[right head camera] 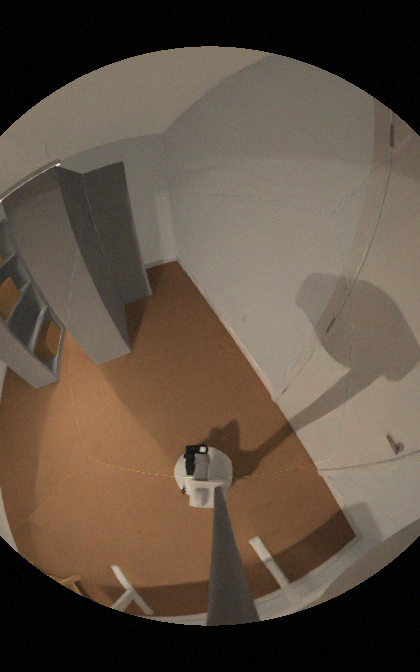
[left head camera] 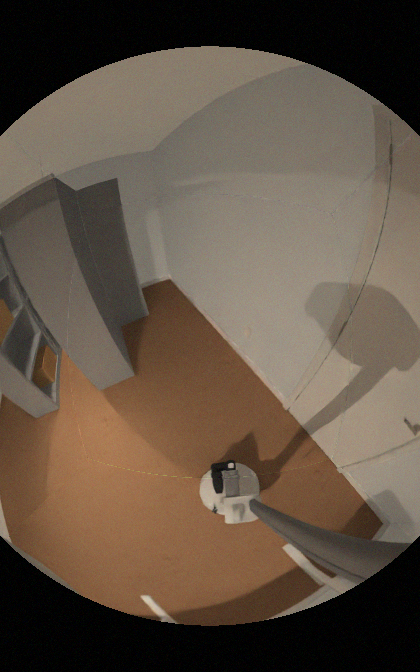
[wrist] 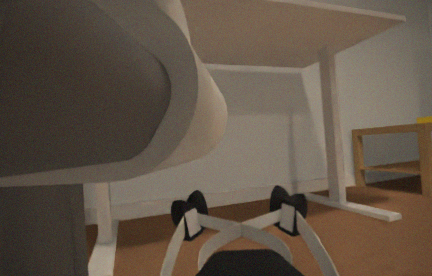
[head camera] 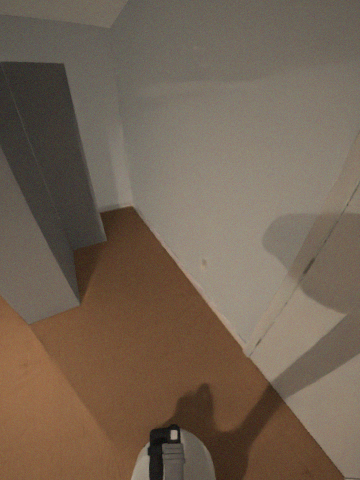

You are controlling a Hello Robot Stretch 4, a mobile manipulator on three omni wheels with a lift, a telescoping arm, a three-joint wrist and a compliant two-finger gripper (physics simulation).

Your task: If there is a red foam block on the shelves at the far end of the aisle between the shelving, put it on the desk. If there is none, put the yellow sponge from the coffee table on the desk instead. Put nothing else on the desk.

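Frame: origin at the robot's base, x ahead, y left, z up, level; millimetres.
Where they show: gripper, fingertip midpoint: [wrist: 237,203].
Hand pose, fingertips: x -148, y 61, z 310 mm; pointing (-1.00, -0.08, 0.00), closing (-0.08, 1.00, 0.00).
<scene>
After its pixels a point has its place.
My gripper [wrist: 237,203] @(y 61, x -148, z 311 mm) is open and empty, low over the floor in front of the white desk [wrist: 260,35] @(y 153, x -1196, z 898 mm). The wrist view shows the desk's top from below, with its legs. The wooden coffee table [wrist: 390,130] @(y 1020, x -1822, z 392 mm) stands to the right of the desk. A yellow thing [wrist: 425,120] @(y 1246, x -1815, z 444 mm), cut off by the view's edge, lies on it. Tall grey shelving [head camera: 30,250] @(y 1012, x 1052, z 718 mm) [left head camera: 55,280] [right head camera: 50,250] stands at the left of the head views, its closed sides mostly facing me. A red foam block does not show in any view. The desktop's upper face is hidden in the wrist view.
A grey shelf unit [left head camera: 25,392] [right head camera: 25,360] at far left holds orange-brown boxes [left head camera: 46,365] [right head camera: 48,340]. A pale wall [head camera: 225,150] @(y -302, x 1217, z 1336 mm) runs along the right, with a door handle [left head camera: 413,426] [right head camera: 396,444] further right. White desk feet [left head camera: 305,565] [right head camera: 270,562] are on the floor behind my base.
</scene>
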